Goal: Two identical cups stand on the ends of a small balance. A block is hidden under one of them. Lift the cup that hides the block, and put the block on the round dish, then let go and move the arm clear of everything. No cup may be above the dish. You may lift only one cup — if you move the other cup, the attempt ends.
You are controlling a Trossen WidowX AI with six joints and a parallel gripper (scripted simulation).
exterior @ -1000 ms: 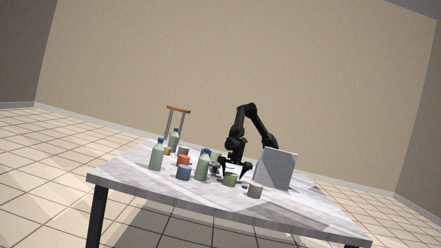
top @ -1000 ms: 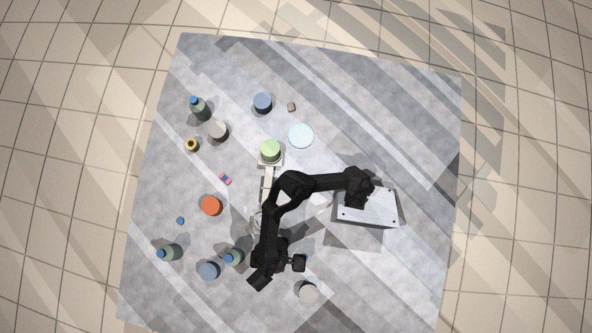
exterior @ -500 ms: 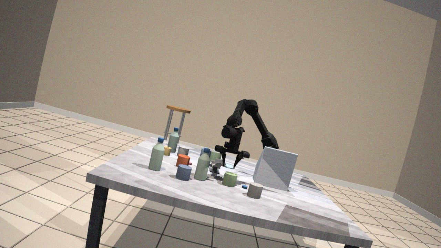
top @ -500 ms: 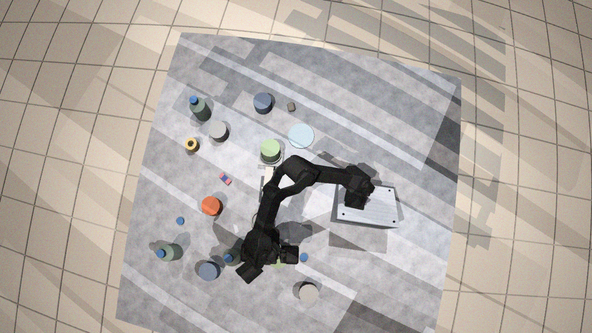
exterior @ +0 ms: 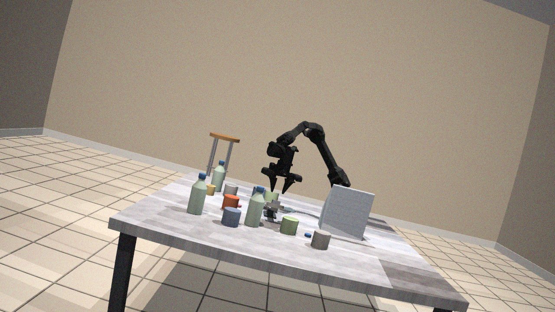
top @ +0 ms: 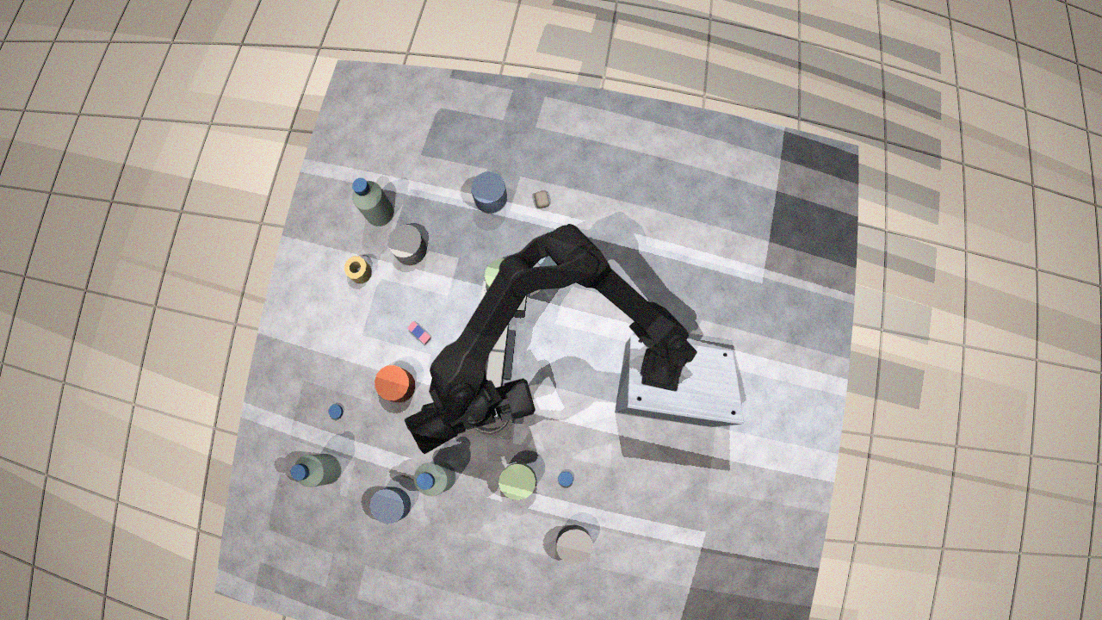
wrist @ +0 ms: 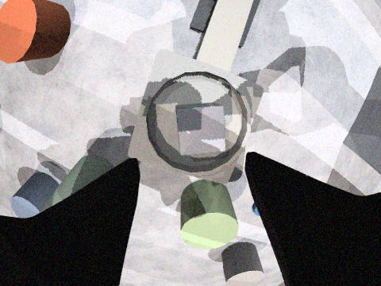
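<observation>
Right now my gripper tip is 50 mm above the grey block and 10 mm past it. The rest, counted from my gripper tip: light blue round dish: 360 mm to the right, 130 mm below, 60 mm behind; orange cylinder: 200 mm ahead, 100 mm below, 30 mm to the right; pink-blue eraser: 180 mm ahead, 130 mm to the right, 130 mm below.
</observation>
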